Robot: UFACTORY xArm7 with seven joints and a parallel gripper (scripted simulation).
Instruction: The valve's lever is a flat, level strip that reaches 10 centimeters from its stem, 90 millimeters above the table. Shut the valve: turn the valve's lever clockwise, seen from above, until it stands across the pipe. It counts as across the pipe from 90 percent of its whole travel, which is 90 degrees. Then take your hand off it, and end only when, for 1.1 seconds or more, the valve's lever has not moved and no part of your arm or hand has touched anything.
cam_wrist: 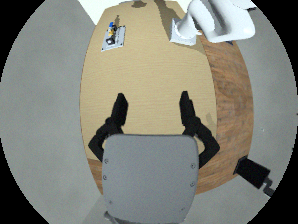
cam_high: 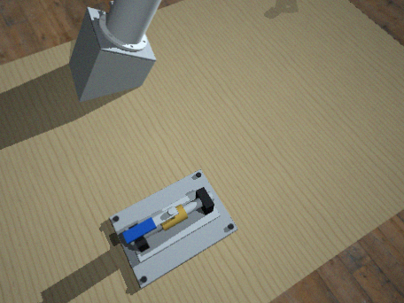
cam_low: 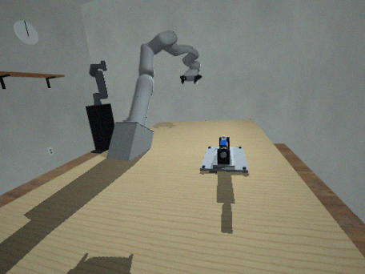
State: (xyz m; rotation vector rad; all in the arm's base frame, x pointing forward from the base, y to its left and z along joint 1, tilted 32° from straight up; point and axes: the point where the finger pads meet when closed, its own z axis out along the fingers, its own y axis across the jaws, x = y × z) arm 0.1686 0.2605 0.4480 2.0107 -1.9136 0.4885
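My gripper is now 57 cm to the left of the lever, 30 cm short of it and 26 cm above it.
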